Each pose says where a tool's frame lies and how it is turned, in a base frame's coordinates. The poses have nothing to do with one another.
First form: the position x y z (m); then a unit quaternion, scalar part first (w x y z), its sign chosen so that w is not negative.
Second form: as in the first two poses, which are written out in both.
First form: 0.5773, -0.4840, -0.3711, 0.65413, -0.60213, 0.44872, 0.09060
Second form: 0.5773, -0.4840, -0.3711, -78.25, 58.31, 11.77
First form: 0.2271, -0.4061, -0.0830, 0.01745, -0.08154, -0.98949, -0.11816
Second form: 0.2271, -0.4061, -0.0830, -14.52, -176.16, -21.04
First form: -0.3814, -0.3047, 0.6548, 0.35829, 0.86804, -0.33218, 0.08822
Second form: -0.3814, -0.3047, 0.6548, 128.32, -49.10, 13.04
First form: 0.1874, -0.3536, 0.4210, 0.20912, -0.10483, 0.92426, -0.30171
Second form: 0.1874, -0.3536, 0.4210, -16.71, 147.31, -48.09
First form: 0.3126, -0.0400, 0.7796, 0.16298, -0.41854, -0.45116, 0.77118
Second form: 0.3126, -0.0400, 0.7796, -68.40, -73.73, 126.03
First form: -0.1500, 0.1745, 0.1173, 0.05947, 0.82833, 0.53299, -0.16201
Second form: -0.1500, 0.1745, 0.1173, 143.71, 92.47, -28.11
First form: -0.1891, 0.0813, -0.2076, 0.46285, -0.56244, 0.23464, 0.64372
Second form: -0.1891, 0.0813, -0.2076, -79.22, 33.05, 90.67
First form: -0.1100, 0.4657, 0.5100, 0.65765, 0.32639, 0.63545, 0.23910
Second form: -0.1100, 0.4657, 0.5100, 42.36, 82.46, 31.03
